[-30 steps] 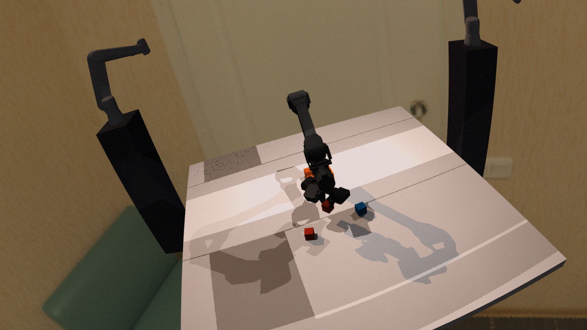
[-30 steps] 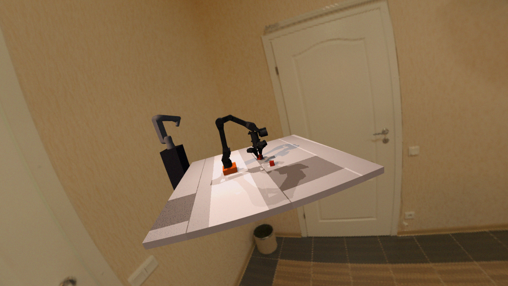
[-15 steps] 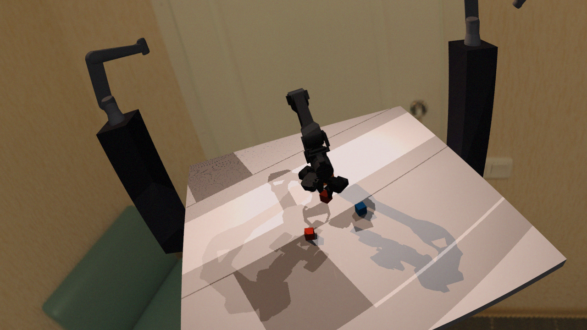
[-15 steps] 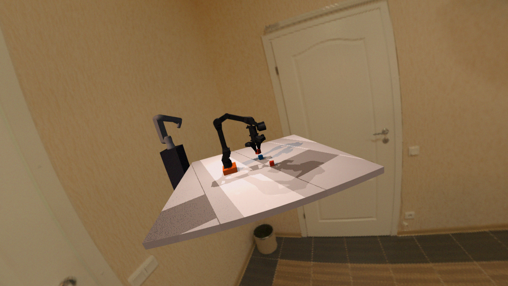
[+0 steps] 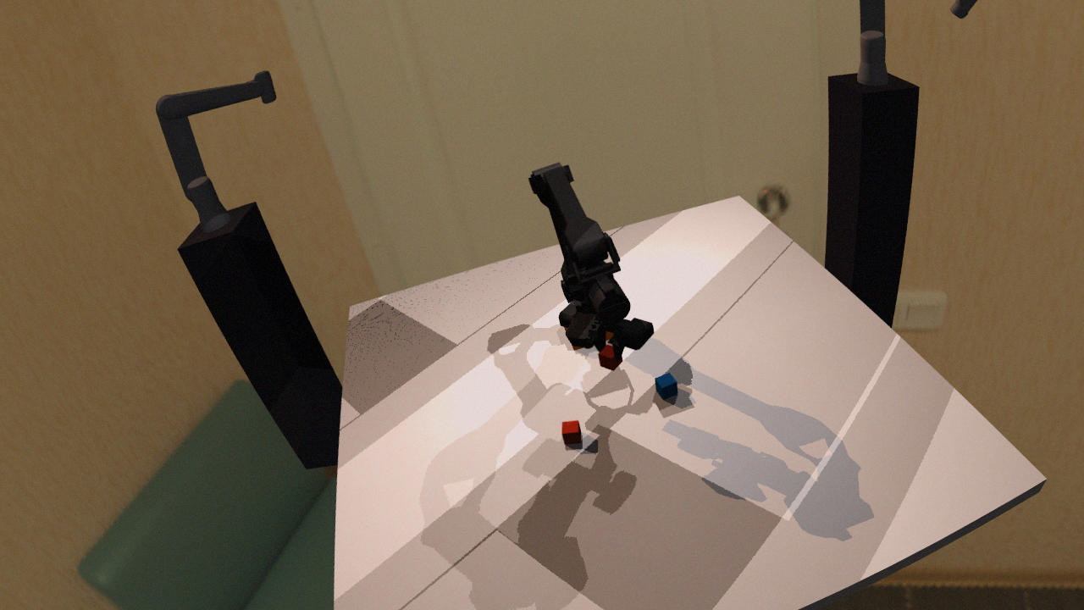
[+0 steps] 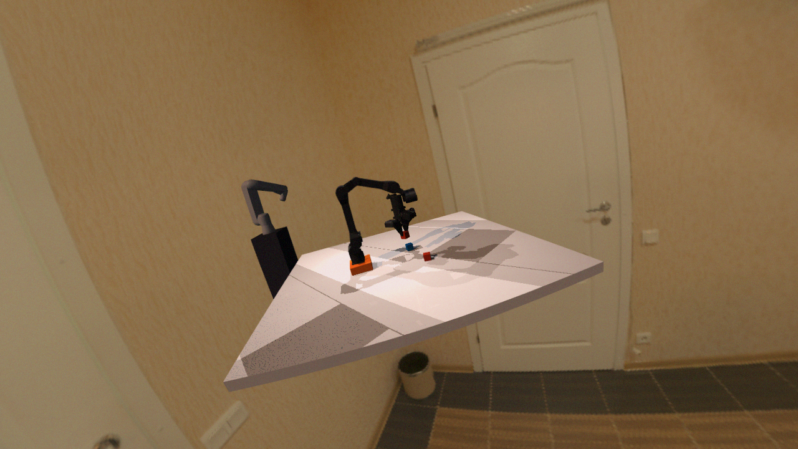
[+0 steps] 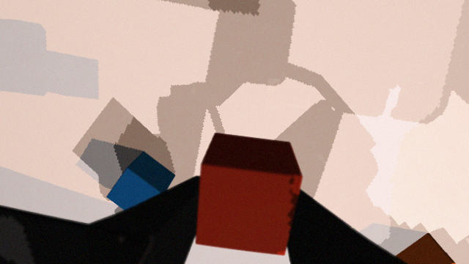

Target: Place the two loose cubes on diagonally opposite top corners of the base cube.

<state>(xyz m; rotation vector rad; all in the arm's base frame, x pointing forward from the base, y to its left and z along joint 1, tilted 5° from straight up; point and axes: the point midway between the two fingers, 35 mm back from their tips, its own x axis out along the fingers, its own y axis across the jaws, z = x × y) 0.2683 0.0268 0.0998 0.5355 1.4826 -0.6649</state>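
Now: the blue cube 10 cm to the left of my gripper tip, 10 cm below it and 1 cm ahead of it.
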